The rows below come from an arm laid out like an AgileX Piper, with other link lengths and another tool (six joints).
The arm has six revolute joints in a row. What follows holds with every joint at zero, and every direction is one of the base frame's.
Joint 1 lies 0.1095 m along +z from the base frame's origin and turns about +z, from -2.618 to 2.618 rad.
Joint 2 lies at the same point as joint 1 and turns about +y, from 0 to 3.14 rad.
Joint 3 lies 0.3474 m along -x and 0.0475 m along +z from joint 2 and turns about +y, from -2.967 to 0 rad.
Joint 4 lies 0.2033 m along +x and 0.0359 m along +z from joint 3 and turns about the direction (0.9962, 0, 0.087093), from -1.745 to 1.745 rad.
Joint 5 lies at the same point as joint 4 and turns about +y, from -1.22 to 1.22 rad.
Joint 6 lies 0.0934 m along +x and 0.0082 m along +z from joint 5 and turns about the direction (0.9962, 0, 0.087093), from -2.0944 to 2.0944 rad.
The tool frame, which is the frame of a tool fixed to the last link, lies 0.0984 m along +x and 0.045 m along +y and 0.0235 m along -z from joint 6; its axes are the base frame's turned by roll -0.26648, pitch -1.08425 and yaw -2.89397 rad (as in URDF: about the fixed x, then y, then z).
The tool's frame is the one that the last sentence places.
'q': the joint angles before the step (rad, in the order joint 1, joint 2, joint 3, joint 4, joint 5, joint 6). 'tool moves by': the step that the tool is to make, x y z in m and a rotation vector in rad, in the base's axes. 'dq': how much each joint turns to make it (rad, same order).
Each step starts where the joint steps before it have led.
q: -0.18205, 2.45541, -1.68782, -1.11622, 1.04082, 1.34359
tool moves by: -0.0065, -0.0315, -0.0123, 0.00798, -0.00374, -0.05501
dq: -0.06662, 0.03642, -0.03403, 0.00082, -0.01487, -0.00285
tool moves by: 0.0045, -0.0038, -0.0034, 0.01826, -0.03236, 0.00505
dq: -0.01446, 0.00431, -0.00215, 0.00006, -0.04094, 0.01429
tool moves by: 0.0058, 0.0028, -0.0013, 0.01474, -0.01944, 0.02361
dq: 0.00000, 0.00002, -0.00009, 0.00004, -0.03392, -0.00007
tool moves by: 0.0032, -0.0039, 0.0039, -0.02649, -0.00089, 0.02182
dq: 0.00011, 0.00000, -0.00529, -0.03469, -0.00183, 0.00229
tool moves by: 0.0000, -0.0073, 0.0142, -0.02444, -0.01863, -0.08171
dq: -0.00007, -0.00005, -0.06261, 0.03580, 0.08543, -0.00263
